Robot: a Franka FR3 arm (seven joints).
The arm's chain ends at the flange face. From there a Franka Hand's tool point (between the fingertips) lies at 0.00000 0.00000 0.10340 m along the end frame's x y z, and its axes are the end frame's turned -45 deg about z.
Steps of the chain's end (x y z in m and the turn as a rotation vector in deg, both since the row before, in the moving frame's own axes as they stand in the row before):
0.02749 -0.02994 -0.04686 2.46 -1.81 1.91
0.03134 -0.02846 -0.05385 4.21 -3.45 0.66
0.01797 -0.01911 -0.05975 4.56 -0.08 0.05
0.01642 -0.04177 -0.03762 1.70 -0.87 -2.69
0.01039 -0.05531 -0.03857 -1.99 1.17 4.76
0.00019 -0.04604 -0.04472 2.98 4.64 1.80
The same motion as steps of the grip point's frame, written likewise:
0.04153 -0.00716 -0.04701 3.02 0.46 1.91
0.04331 -0.00772 -0.05432 5.42 0.54 0.66
0.03193 -0.00672 -0.06008 3.28 3.17 0.05
0.04213 -0.02123 -0.03768 1.82 0.59 -2.69
0.04524 -0.02778 -0.03865 -2.23 -0.58 4.76
0.04236 -0.03015 -0.04520 -1.17 5.39 1.80

